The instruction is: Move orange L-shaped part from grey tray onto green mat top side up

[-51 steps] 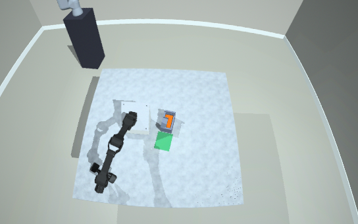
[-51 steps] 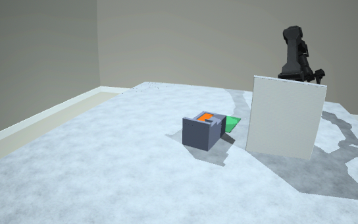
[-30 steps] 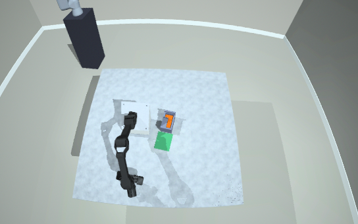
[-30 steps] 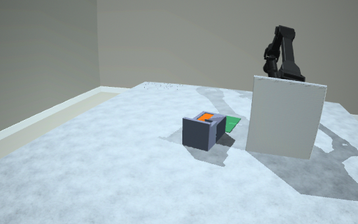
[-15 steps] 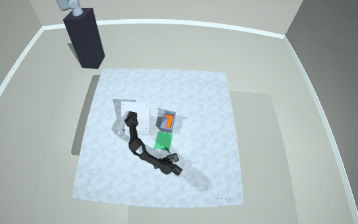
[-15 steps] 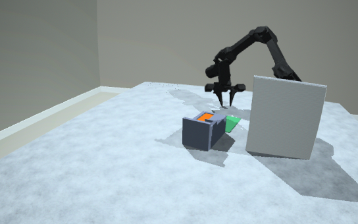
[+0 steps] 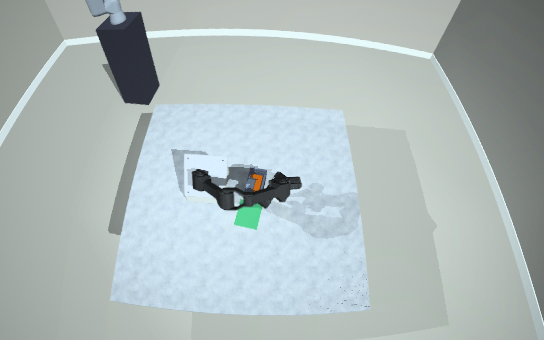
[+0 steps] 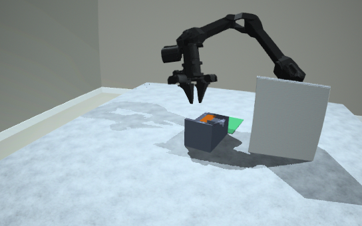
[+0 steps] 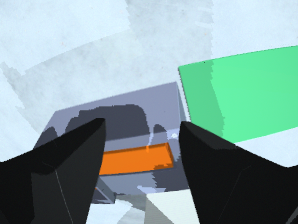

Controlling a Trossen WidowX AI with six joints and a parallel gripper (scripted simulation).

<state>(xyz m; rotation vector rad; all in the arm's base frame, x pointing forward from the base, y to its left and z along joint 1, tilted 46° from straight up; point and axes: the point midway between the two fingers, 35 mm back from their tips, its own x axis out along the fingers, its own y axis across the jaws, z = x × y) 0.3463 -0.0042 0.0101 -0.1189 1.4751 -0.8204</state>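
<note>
Right now the orange L-shaped part is 70 mm behind my gripper tip, 80 mm to the left of it and 50 mm below it. Round my gripper tip: green mat 80 mm behind, 90 mm to the right, 110 mm below.
</note>
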